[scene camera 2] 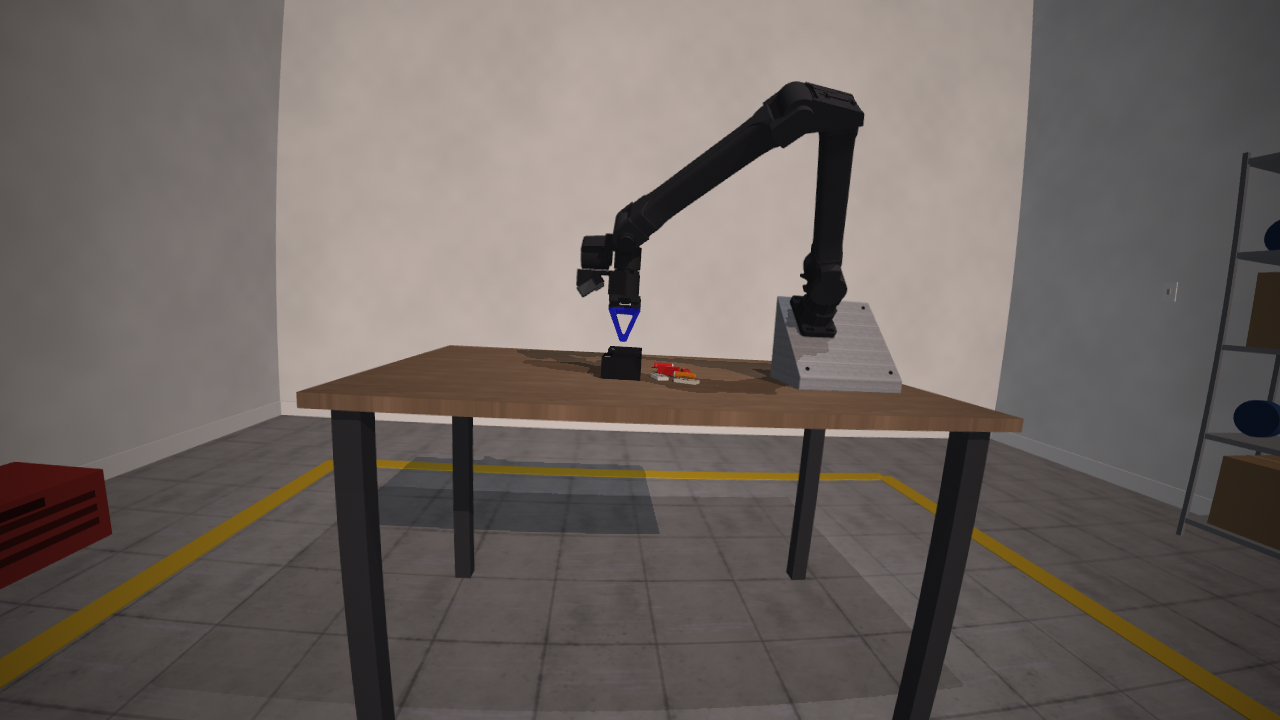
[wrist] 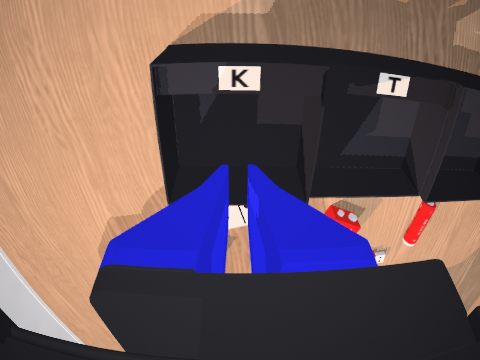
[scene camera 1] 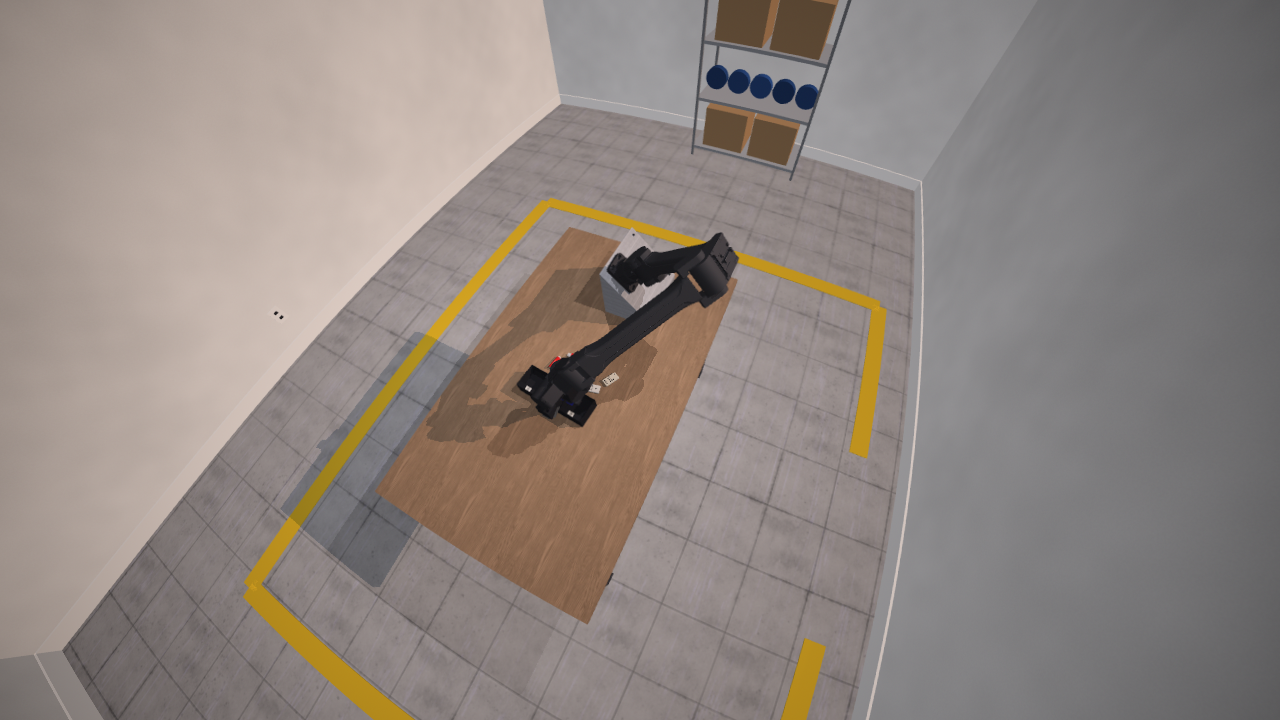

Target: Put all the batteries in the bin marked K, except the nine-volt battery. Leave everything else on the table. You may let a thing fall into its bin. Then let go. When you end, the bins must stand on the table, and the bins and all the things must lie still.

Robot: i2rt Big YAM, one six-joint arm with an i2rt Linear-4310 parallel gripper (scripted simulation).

A black bin shows in scene camera 2 (624, 364), in the wrist view and in scene camera 1. The same spot on the black bin: (wrist: 240, 109) is (scene camera 1: 578, 409).
